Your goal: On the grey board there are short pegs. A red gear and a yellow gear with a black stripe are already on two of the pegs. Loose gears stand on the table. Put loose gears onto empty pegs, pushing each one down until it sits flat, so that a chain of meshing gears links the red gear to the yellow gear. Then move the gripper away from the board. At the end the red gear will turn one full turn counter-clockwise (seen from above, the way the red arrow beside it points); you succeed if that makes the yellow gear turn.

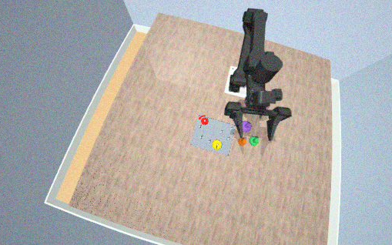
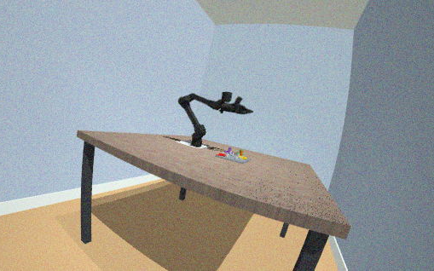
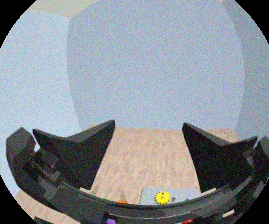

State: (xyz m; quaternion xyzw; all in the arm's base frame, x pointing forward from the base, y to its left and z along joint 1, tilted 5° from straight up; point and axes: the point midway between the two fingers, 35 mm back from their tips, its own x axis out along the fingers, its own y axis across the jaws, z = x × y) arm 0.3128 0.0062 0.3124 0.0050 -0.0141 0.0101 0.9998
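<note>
My gripper tip is now 4 cm past the green gear, 15 cm to the right of it and 30 cm above it. Also, from my gripper tip: purple gear: 12 cm behind, 10 cm to the left, 30 cm below; yellow gear: 5 cm to the right, 30 cm below; orange gear: 3 cm behind, 8 cm to the left, 30 cm below.
</note>
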